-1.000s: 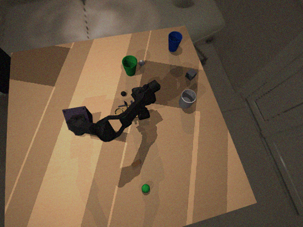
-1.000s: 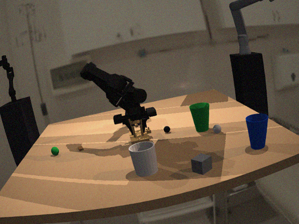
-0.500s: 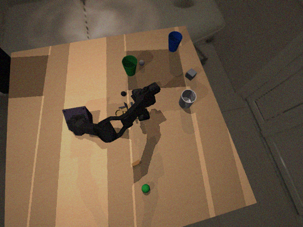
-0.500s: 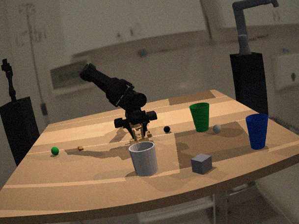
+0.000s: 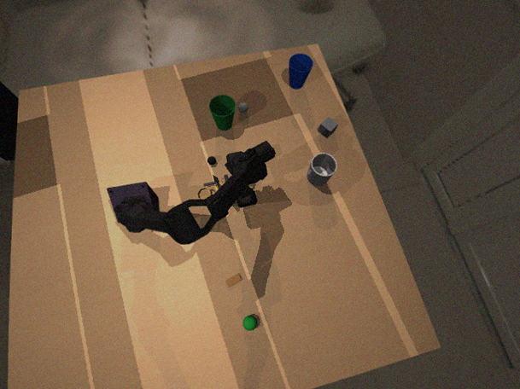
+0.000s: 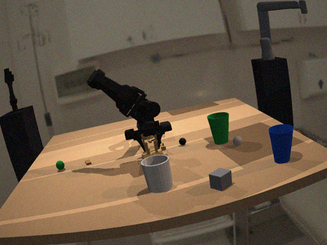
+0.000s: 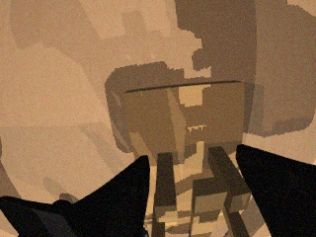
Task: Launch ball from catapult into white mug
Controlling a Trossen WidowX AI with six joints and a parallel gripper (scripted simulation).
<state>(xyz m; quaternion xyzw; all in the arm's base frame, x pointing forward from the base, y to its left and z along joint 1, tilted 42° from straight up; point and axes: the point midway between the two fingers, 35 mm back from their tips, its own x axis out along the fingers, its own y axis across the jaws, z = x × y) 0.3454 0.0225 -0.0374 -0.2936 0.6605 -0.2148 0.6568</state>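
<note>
Right now my gripper tip is 9 cm past the black ball, 13 cm to the right of it and 2 cm above it. Also, from my gripper tip: green cup: 3 cm behind, 29 cm to the left; then white mug: 29 cm ahead, 2 cm to the left; then catapult: 7 cm behind, 1 cm to the left, 2 cm above.
</note>
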